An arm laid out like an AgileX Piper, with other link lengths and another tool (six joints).
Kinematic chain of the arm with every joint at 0, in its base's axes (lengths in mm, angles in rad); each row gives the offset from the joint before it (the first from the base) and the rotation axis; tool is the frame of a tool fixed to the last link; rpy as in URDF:
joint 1: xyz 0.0 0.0 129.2 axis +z
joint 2: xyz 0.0 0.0 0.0 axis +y
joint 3: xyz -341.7 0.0 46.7 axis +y
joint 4: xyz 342.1 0.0 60.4 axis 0.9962 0 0.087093
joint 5: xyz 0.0 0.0 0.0 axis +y
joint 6: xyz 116.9 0.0 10.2 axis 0.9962 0 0.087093
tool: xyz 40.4 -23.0 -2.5 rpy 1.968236 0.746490 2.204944
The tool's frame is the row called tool.
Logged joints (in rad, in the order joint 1, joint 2, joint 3, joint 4, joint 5, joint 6), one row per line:
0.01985 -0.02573 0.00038 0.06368 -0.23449 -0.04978
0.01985 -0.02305 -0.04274 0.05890 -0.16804 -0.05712
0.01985 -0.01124 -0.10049 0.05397 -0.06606 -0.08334
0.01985 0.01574 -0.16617 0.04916 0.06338 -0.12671
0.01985 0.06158 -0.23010 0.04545 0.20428 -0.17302
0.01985 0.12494 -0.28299 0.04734 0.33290 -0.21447
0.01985 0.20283 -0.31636 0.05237 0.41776 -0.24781
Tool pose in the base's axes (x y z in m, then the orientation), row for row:
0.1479 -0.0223 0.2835 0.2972 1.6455 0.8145
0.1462 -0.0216 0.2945 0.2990 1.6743 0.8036
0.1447 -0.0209 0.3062 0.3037 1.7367 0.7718
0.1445 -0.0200 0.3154 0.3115 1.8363 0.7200
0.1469 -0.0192 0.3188 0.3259 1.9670 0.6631
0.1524 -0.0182 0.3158 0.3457 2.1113 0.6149
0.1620 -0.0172 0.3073 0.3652 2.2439 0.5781
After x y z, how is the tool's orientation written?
As a rotation vector, in radians.
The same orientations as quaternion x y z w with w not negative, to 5 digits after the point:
0.12809 0.70918 0.35103 0.59785
0.12841 0.71907 0.34513 0.58935
0.12948 0.74040 0.32904 0.57164
0.13113 0.77303 0.30310 0.54162
0.13459 0.81230 0.27384 0.49705
0.13931 0.85080 0.24779 0.44196
0.14352 0.88184 0.22719 0.38749

